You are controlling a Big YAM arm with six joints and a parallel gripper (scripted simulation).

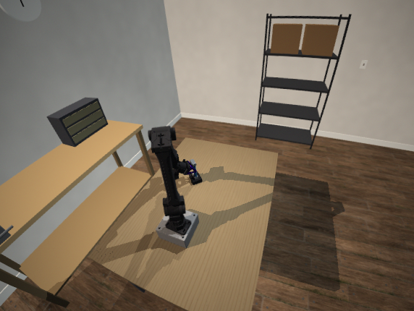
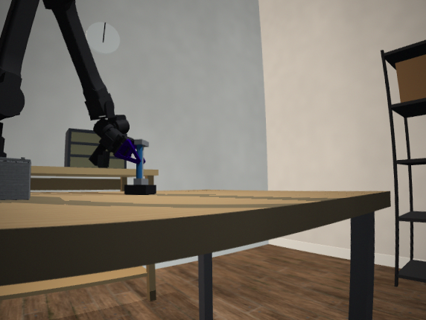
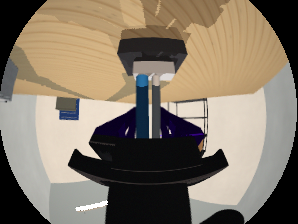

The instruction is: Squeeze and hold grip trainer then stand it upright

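Right now my hand is 1 cm to the right of the thin grey bar and 1 cm short of it. Also, from my hand: grip trainer 1 cm below.
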